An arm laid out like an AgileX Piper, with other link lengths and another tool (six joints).
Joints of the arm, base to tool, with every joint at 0 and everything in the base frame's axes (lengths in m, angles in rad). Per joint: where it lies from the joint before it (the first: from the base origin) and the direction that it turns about. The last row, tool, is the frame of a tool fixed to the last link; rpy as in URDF.
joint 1: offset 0 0 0.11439 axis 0 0 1
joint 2: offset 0 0 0 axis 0 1 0
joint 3: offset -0.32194 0 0.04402 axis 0 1 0
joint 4: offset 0.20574 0 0.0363 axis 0.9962 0 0.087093
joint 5: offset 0 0 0 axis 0 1 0
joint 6: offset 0.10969 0 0.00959 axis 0.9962 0 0.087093
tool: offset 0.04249 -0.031 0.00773 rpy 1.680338 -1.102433 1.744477
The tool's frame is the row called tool.
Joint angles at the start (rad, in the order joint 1, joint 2, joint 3, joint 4, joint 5, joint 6):
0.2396, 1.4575, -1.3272, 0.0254, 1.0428, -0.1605
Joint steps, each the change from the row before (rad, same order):
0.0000, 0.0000, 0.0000, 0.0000, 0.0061, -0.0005
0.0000, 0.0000, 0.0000, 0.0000, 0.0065, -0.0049
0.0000, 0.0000, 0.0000, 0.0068, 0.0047, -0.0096
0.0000, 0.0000, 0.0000, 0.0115, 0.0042, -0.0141
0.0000, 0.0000, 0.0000, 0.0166, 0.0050, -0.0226
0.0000, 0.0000, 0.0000, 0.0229, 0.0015, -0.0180
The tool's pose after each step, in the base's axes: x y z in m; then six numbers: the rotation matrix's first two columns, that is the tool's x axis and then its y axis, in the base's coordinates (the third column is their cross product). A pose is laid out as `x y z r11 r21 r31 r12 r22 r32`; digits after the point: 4 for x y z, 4 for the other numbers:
0.2924 0.0440 0.3160 0.5657 0.7270 0.3891 0.7964 -0.6041 -0.0290
0.2917 0.0438 0.3156 0.5646 0.7310 0.3832 0.7989 -0.6006 -0.0313
0.2911 0.0447 0.3152 0.5603 0.7352 0.3815 0.8038 -0.5939 -0.0361
0.2905 0.0462 0.3147 0.5531 0.7405 0.3818 0.8108 -0.5838 -0.0424
0.2899 0.0486 0.3143 0.5405 0.7492 0.3829 0.8219 -0.5674 -0.0499
0.2894 0.0517 0.3140 0.5306 0.7518 0.3916 0.8302 -0.5540 -0.0612

